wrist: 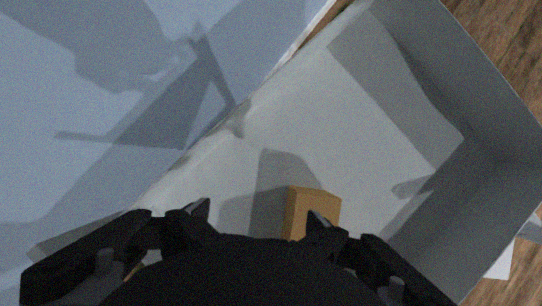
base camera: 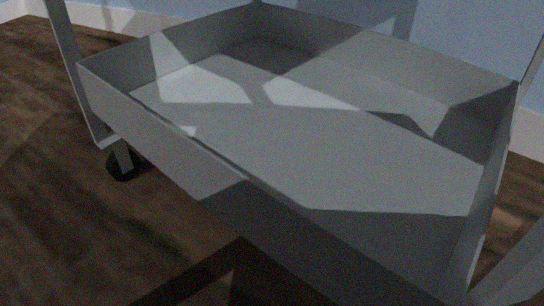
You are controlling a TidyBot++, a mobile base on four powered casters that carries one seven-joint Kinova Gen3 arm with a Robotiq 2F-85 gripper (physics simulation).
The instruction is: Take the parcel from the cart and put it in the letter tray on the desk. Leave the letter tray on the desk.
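Frame: origin at the arm's base, x down, y ahead, z right, level; metres.
Where they show: gripper, fingertip midpoint: [wrist: 258, 215].
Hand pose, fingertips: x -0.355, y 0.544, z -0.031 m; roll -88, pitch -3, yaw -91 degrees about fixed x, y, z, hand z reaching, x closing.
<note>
Things, the pixels of their top centre, and the offset from my fingertips. "*": a spot on its surface instead.
- orange-brown box, middle of its top: [wrist: 310, 253] dx +0.037, dy -0.067, dz -0.045 m
- black caster, surface spot: [base camera: 120, 167] * dx +0.717, dy -0.133, dz -0.219 m
The parcel, an orange-brown box [wrist: 299, 212], stands inside the upper grey tray of the cart [wrist: 465, 80] [base camera: 125, 107], low in the middle of the wrist view. Its lower part is hidden behind my gripper. My gripper [wrist: 258, 215] is open and empty, above the tray. In the wrist view the parcel shows beside and partly behind the right fingertip; how far below the fingers it is, I cannot tell. The base camera view shows a lower part of the cart, with no parcel in it. The letter tray and the desk cannot be made out.
Another orange-brown piece [wrist: 134, 271] shows behind the left finger, mostly hidden. The cart's raised rims, its corner post [base camera: 65, 55] and a black caster [base camera: 120, 167] stand near. A blue wall [wrist: 45, 175] [base camera: 465, 35] rises behind the cart. A small white piece [wrist: 501, 262] shows beyond the cart's edge.
</note>
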